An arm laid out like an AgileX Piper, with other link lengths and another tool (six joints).
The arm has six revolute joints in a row. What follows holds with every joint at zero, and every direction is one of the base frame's. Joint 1 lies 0.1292 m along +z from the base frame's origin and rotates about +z. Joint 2 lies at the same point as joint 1 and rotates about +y. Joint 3 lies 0.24 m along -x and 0.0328 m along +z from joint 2 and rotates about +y. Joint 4 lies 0.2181 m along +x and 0.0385 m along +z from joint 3 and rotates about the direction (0.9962, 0, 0.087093). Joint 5 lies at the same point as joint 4 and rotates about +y. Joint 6 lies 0.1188 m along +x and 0.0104 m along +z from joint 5 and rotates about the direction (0.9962, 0, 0.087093). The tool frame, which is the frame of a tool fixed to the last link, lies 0.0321 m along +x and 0.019 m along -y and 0.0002 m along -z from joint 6; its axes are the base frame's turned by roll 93.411, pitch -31.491 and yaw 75.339 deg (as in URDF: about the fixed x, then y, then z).
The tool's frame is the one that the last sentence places.
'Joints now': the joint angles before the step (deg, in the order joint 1, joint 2, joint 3, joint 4, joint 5, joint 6). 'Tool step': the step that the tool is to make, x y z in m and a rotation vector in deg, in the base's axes. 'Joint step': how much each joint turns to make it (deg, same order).
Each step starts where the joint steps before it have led.
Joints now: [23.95 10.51 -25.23 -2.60 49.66 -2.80]
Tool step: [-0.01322 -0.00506 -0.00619 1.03 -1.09 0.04]
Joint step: [0.00 -6.48 1.46 0.47 3.61 0.00]
